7 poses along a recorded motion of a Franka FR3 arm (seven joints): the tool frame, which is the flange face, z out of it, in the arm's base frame.
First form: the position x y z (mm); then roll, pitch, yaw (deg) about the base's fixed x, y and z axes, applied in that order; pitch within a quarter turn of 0, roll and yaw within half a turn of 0.
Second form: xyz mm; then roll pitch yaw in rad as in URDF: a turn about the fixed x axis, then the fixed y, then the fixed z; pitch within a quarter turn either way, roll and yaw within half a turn. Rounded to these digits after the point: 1 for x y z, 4 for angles.
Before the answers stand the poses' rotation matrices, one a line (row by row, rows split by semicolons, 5 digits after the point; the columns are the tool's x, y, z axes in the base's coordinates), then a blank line. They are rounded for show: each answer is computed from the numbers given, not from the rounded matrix.
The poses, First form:
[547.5 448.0 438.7 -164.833 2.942 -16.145]
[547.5 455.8 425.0 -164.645 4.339 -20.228]
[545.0 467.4 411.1 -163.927 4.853 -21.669]
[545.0 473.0 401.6 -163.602 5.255 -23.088]
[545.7 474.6 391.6 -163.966 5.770 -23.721]
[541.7 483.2 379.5 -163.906 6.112 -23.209]
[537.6 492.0 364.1 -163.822 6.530 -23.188]
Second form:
0.95930 -0.28128 0.02517; -0.27770 -0.92337 0.26509; -0.05133 -0.26129 -0.96390
0.93563 -0.35221 0.02310; -0.34477 -0.89790 0.27369; -0.07566 -0.26404 -0.96154
0.92600 -0.37658 0.02668; -0.36792 -0.88436 0.28731; -0.08460 -0.27587 -0.95746
0.91604 -0.39998 0.02988; -0.39050 -0.87235 0.29415; -0.09159 -0.28112 -0.95529
0.91088 -0.41206 0.02265; -0.40025 -0.86873 0.29174; -0.10054 -0.27481 -0.95623
0.91385 -0.40577 0.01523; -0.39185 -0.87142 0.29509; -0.10647 -0.27564 -0.95535
0.91325 -0.40728 0.00931; -0.39119 -0.87034 0.29912; -0.11372 -0.27681 -0.95417

[547.5 448.0 438.7 -2.8769 0.0513 -0.2818]
[547.5 455.8 425.0 -2.8736 0.0757 -0.3530]
[545.0 467.4 411.1 -2.8611 0.0847 -0.3782]
[545.0 473.0 401.6 -2.8554 0.0917 -0.4030]
[545.7 474.6 391.6 -2.8617 0.1007 -0.4140]
[541.7 483.2 379.5 -2.8607 0.1067 -0.4051]
[537.6 492.0 364.1 -2.8592 0.1140 -0.4047]

